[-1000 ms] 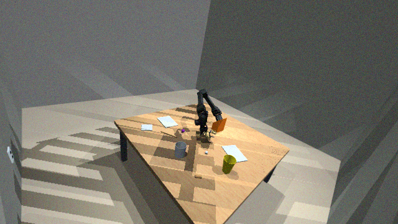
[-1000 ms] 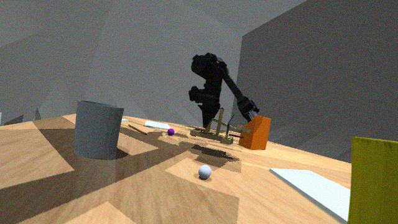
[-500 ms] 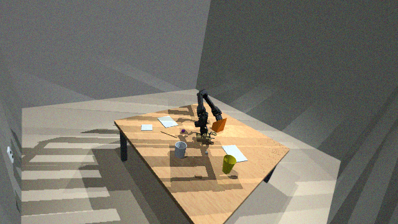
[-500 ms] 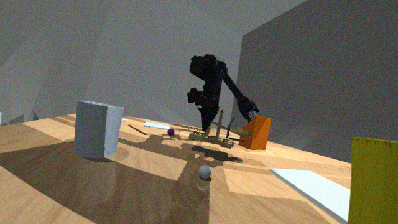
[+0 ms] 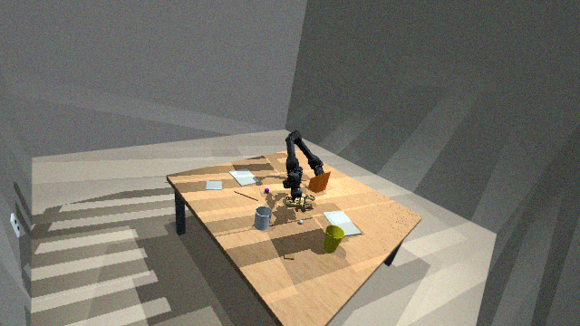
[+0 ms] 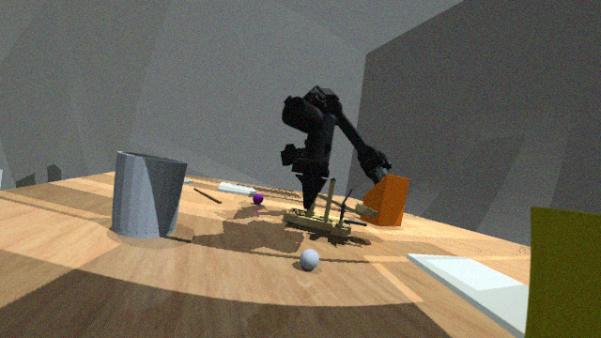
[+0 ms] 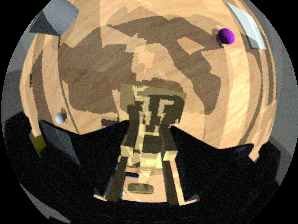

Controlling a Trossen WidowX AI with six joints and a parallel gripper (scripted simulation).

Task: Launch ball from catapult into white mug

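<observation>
The frame is 40 mm behind my gripper tip, 20 mm to the left of it and 50 mm above it. Also, from my gripper tip: purple ball (90 mm ahead, 170 mm to the right, 30 mm below); then wooden catapult (60 mm behind, 50 mm to the left, 20 mm above); then white ball (60 mm ahead, 180 mm to the left, 30 mm below).
</observation>
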